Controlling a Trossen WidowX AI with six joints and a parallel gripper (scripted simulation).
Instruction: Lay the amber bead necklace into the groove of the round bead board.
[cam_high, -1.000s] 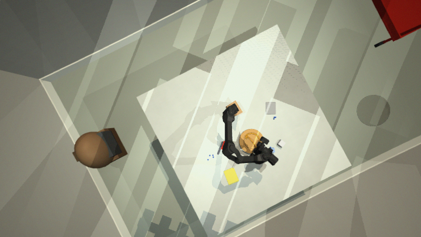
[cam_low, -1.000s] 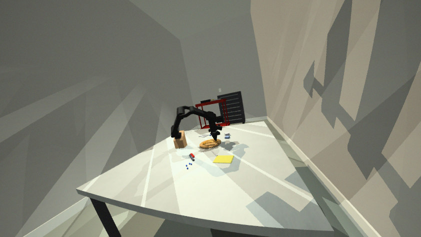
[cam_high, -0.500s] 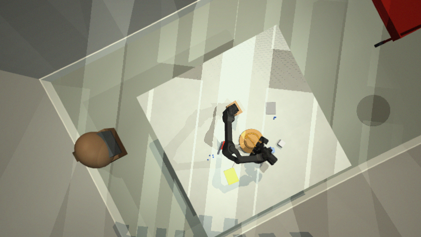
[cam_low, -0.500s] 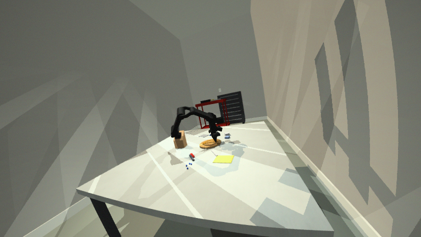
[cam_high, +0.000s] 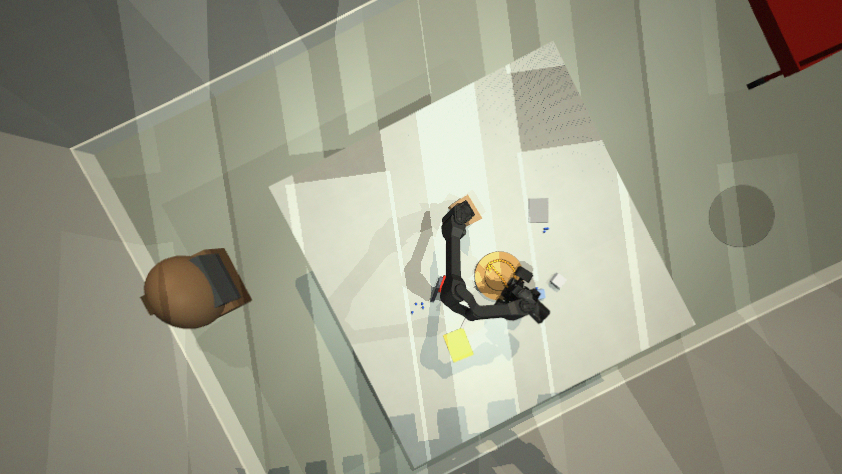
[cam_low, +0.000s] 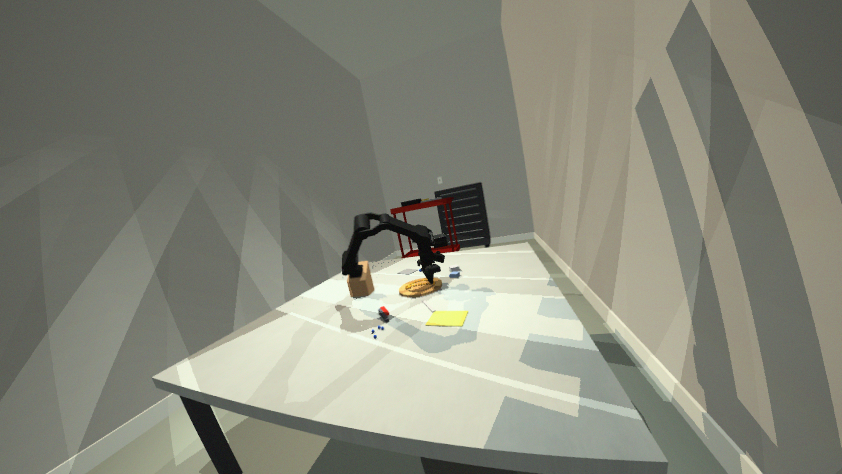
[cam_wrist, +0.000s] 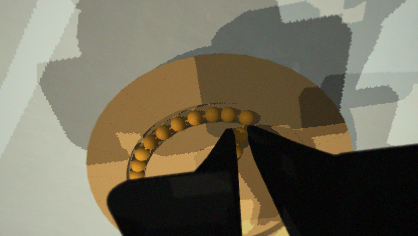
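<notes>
The round bead board is 50 mm behind my gripper tip and 10 mm below it. From my gripper tip the other things lie so: light blue cube: 100 mm to the left, 100 mm ahead, 10 mm below; then red-handled tool: 240 mm to the right, 140 mm behind, 10 mm below; then white cube: 190 mm to the left, 90 mm ahead.
</notes>
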